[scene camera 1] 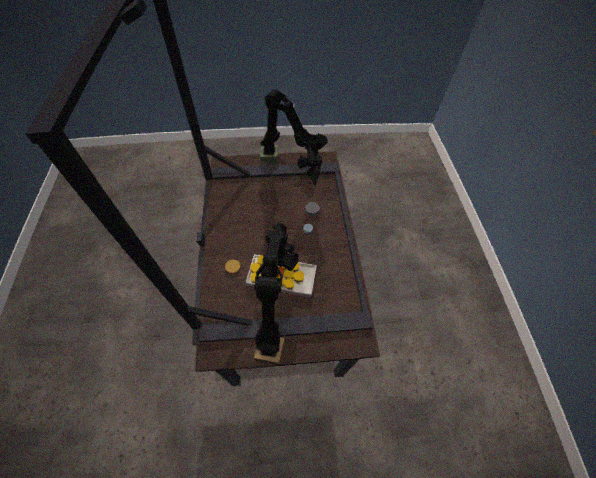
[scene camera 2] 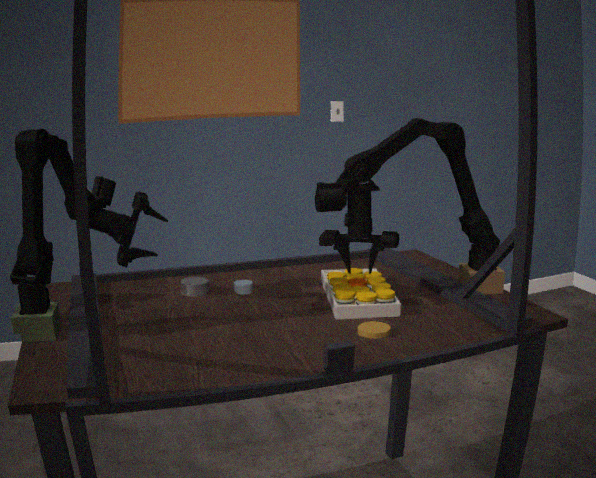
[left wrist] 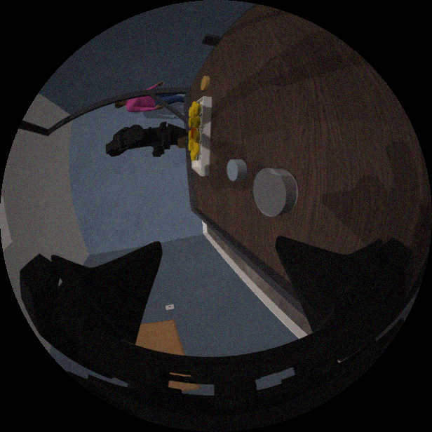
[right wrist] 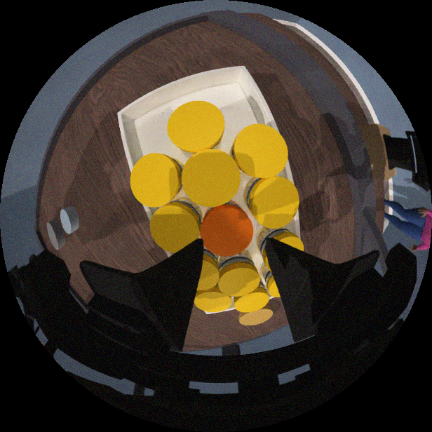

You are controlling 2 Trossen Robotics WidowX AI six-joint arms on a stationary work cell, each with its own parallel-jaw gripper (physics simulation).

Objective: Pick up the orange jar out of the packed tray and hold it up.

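Where they show: left gripper, between the fingertips: (scene camera 1: 315, 181) (scene camera 2: 162, 238); right gripper, between the fingertips: (scene camera 2: 359, 273); left arm's base, origin of its link: (scene camera 1: 269, 150) (scene camera 2: 34, 309); right arm's base, origin of its link: (scene camera 1: 269, 347).
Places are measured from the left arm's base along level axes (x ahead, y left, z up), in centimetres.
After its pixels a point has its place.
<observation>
The orange jar (right wrist: 227, 230) (scene camera 2: 357, 282) {x 77.1, y 7.4, z -0.9 cm} stands in the white tray (right wrist: 182, 85) (scene camera 2: 367, 312) {x 75.3, y -4.8, z -4.3 cm} (scene camera 1: 308, 287) {x 83.6, y 22.3, z -5.3 cm} among several yellow-lidded jars. In the right wrist view its lid is below the centre, just beyond my right fingertips; in the left wrist view a small orange-red patch of it shows. My right gripper (right wrist: 235, 244) (scene camera 2: 360, 271) {x 78.0, y 8.4, z 1.0 cm} is partly open and empty, pointing down at the jars, with its fingertips near lid height. How far the tips are from the orange lid is hard to tell. My left gripper (left wrist: 219, 245) (scene camera 2: 162, 237) {x 31.6, y 25.9, z 8.7 cm} is wide open and empty, away from the tray.
Yellow jars (right wrist: 211, 177) (scene camera 2: 366, 297) {x 75.2, y -4.1, z -1.0 cm} crowd around the orange one. A flat tan disc (scene camera 2: 374, 329) {x 73.3, y -14.7, z -4.6 cm} (scene camera 1: 232, 266) {x 74.0, y -13.4, z -4.5 cm} lies beside the tray. A grey round container (scene camera 2: 194, 286) {x 39.0, y 21.0, z -3.1 cm} (scene camera 1: 312, 208) {x 40.0, y 24.8, z -2.7 cm} and a smaller pale blue one (scene camera 2: 243, 286) {x 51.4, y 20.0, z -3.7 cm} (scene camera 1: 308, 228) {x 52.2, y 22.5, z -3.4 cm} stand on the table. Dark frame posts rise at the table's edge.
</observation>
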